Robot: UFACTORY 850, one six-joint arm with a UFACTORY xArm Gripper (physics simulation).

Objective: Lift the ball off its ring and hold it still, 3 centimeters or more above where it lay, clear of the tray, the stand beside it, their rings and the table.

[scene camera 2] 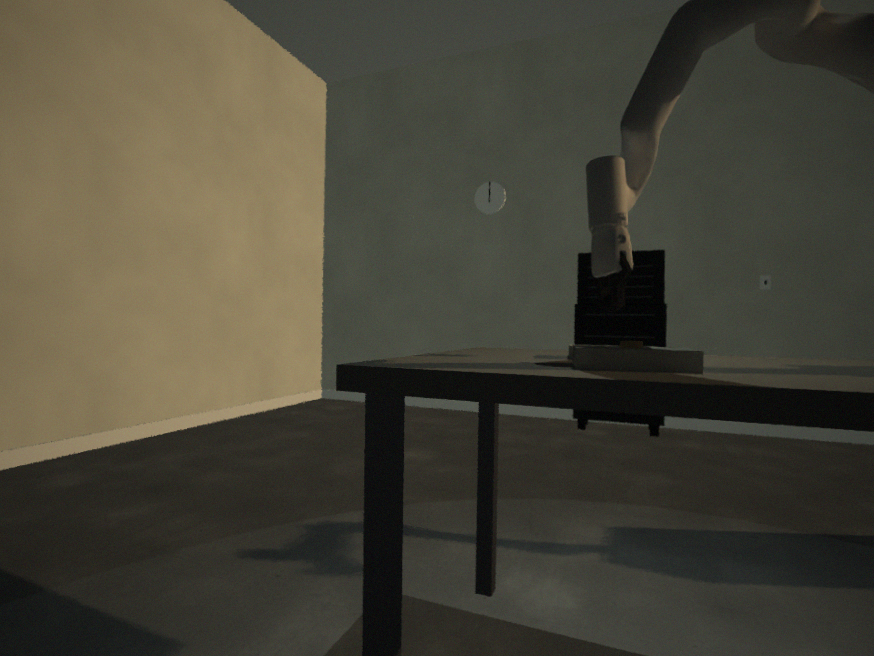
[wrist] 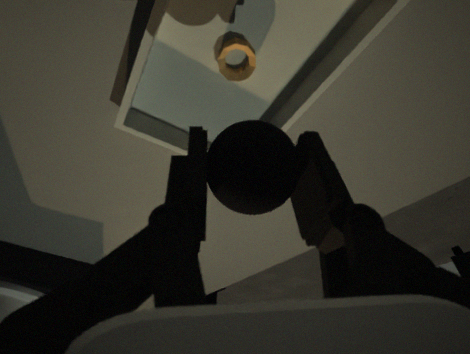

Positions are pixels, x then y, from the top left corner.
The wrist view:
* my gripper: 249, 153
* dark ball: 253, 167
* pale tray: 211, 71
